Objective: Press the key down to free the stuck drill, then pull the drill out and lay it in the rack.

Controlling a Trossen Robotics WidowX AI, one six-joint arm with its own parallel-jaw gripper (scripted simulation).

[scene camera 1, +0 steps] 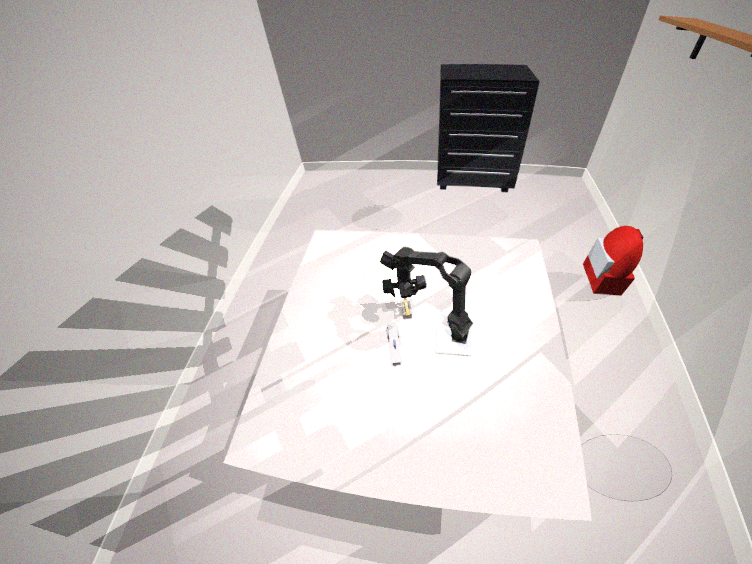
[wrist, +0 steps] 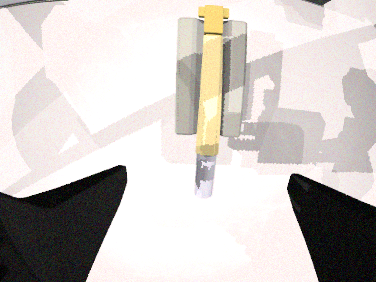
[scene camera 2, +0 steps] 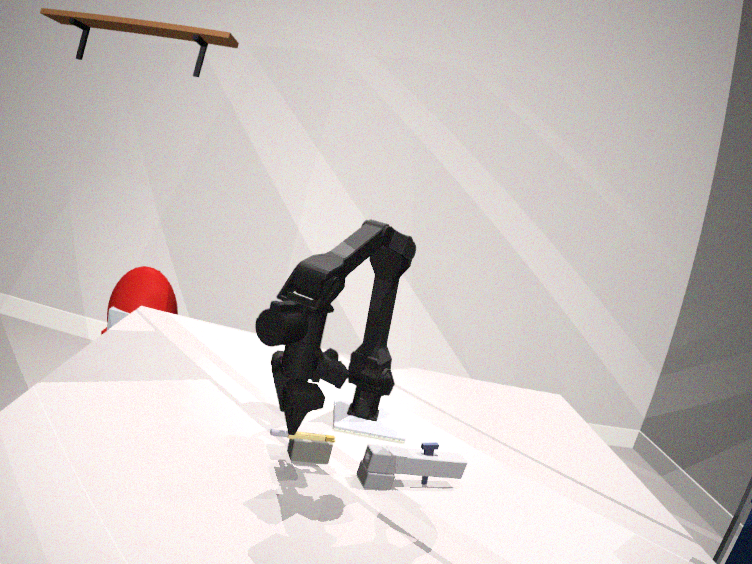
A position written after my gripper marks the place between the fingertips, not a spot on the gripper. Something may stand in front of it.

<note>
My gripper (scene camera 2: 286,422) is open, holding nothing. Further things: a drill (wrist: 208,130) and a grey rack (wrist: 190,30).
My gripper is seen too in the wrist view (wrist: 210,179).
</note>
